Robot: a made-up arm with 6 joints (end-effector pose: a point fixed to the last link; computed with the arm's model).
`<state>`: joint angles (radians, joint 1 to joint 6).
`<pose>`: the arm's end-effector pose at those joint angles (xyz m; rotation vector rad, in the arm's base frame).
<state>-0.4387 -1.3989 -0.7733 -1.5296 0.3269 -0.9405</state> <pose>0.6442 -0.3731 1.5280 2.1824 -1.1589 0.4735</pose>
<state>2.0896 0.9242 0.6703 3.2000 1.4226 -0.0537</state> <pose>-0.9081 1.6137 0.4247 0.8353 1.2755 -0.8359</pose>
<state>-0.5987 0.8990 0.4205 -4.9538 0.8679 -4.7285</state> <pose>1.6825 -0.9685 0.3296 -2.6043 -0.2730 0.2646</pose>
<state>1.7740 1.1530 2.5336 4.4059 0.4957 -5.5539</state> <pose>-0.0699 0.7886 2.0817 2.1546 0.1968 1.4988</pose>
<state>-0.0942 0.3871 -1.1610 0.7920 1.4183 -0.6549</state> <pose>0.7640 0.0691 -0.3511 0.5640 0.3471 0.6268</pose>
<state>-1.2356 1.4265 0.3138 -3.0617 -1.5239 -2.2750</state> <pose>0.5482 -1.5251 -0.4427 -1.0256 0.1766 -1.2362</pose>
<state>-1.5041 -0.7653 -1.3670 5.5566 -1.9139 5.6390</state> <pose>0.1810 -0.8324 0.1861 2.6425 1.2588 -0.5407</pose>
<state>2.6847 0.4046 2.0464 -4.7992 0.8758 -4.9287</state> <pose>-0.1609 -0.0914 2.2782 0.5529 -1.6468 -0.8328</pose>
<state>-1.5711 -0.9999 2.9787 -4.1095 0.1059 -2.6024</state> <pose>0.0177 1.0756 -0.4742 2.1112 1.6196 -1.1117</pose>
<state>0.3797 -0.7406 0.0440 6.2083 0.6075 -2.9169</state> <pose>0.5932 0.2275 2.0380 -2.2998 -0.2322 -1.9077</pose>
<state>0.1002 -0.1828 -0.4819 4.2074 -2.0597 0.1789</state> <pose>1.2694 0.2829 0.8739 1.4150 1.2101 1.9905</pose>
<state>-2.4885 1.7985 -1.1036 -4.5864 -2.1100 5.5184</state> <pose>0.1807 0.3526 -0.1551 0.5439 2.9037 0.8031</pose>
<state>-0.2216 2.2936 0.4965 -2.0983 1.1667 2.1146</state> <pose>0.3424 -0.2400 -1.2206 -0.7588 2.3345 -0.8669</pose>
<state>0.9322 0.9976 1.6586 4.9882 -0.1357 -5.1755</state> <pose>0.9733 1.3547 1.7552 0.4173 -0.5069 1.0836</pose>
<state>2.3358 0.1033 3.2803 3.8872 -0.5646 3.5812</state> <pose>0.7475 -0.8834 0.6385 1.8261 -0.8697 -1.2171</pose>
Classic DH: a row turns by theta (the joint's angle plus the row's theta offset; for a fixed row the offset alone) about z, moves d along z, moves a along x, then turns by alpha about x. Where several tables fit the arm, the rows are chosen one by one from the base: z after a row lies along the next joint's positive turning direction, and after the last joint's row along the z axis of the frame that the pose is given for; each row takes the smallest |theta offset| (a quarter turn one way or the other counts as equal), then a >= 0, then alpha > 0; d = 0 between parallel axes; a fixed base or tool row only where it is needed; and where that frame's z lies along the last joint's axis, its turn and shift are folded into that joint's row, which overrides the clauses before.
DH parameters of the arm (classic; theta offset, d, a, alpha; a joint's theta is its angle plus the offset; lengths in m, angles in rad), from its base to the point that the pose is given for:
joint 1: 0 0.44 0.2 -1.5708
joint 2: -1.5708 0 0.52 3.1416
joint 3: 0 0 0.19 -1.5708
joint 4: 0 -1.25 0 1.5708
joint 5: 0 0 0 -1.5708
joint 6: 1.5708 -0.2 0 1.5708
tool (fixed): -1.5708 0 0 0

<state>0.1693 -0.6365 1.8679 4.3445 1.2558 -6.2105</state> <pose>-1.1884 -0.3832 1.5410 -2.0259 1.3998 -1.2613</pose>
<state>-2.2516 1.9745 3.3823 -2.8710 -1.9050 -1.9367</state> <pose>-0.2775 -0.4229 1.4648 1.8450 0.7228 0.2355</pose>
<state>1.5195 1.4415 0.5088 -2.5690 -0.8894 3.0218</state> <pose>0.0079 1.7947 -0.4072 -0.2537 -0.1296 1.9585</pose>
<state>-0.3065 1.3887 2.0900 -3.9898 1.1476 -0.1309</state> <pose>1.6471 -0.3778 1.4467 -2.3695 -0.4643 0.4525</pose>
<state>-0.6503 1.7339 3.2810 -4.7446 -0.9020 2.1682</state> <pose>0.3513 -0.4643 1.7336 1.5900 -2.0453 1.5636</pose>
